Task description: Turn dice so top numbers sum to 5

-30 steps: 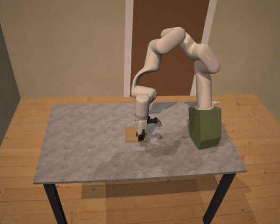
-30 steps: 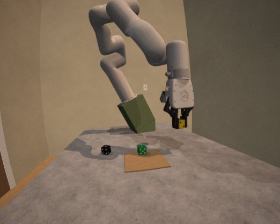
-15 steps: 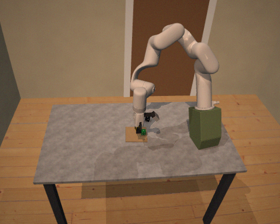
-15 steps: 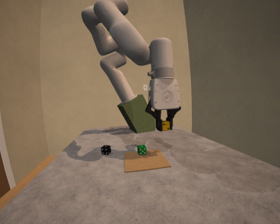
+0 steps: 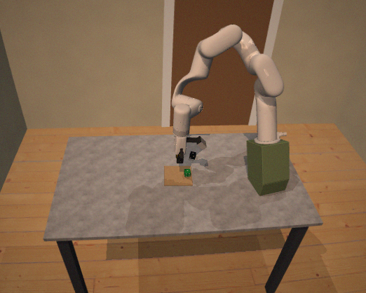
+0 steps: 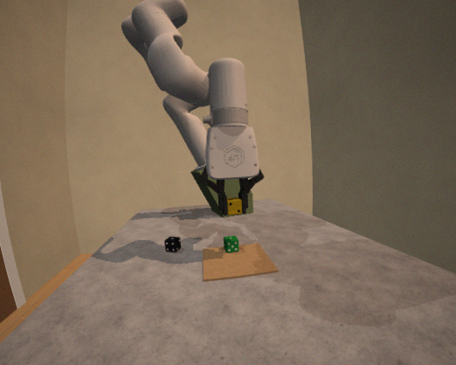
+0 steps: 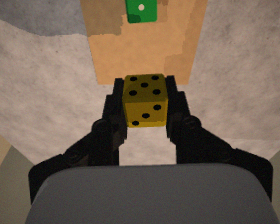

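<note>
Right now my hand is 120 mm above the tan mat. From my hand the other things lie so: green die (110 mm below, 40 mm behind); then yellow die (10 mm below); then black die (130 mm to the right, 110 mm below, 100 mm behind).
</note>
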